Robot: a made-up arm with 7 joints.
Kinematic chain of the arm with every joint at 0, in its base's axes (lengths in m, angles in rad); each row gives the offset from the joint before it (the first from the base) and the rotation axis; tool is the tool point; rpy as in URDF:
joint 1: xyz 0 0 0.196 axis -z
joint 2: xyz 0 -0.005 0.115 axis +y
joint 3: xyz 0 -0.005 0.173 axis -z
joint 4: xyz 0 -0.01 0.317 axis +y
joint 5: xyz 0 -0.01 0.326 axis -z
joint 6: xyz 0 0 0.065 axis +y
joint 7: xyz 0 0 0.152 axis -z
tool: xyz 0 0 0 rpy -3.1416 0 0
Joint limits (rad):
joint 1: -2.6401..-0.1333
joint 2: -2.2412..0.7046
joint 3: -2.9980..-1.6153
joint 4: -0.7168..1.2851
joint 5: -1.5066..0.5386
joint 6: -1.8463..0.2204
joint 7: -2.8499..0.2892
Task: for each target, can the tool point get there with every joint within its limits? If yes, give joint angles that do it. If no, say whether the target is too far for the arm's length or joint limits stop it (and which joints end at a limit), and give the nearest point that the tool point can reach.
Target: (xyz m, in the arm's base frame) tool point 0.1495 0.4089 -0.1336
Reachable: no: joint limits stop it (at a limit: joint 1, joint 2, joint 4, joint 6) | nearest point -0.2680 0.2946 -0.3853 | short by 0.501 m
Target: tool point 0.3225 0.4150 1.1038
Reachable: yes | joints -1.0917 0.3149 -2.4042 -0.3198 -0.7223 -0.9646 -2.4795
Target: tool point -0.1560 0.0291 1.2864
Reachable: yes | joints -2.2471 0.2060 -2.7767 0.4271 -0.5326 -0.8275 -1.0251
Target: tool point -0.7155 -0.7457 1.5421
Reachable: no: too far | nearest point -0.4600 -0.4794 1.1024 | short by 0.574 m
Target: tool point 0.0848 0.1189 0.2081
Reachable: no: joint limits stop it (at a limit: joint 1, joint 2, joint 3, joint 4, joint 6) | nearest point 0.6197 0.0558 -0.1007 | short by 0.621 m
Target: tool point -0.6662 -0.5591 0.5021
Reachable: yes | joints -0.5488 -1.7218 -2.7394 -0.5021 0.0388 -1.1433 -0.1682
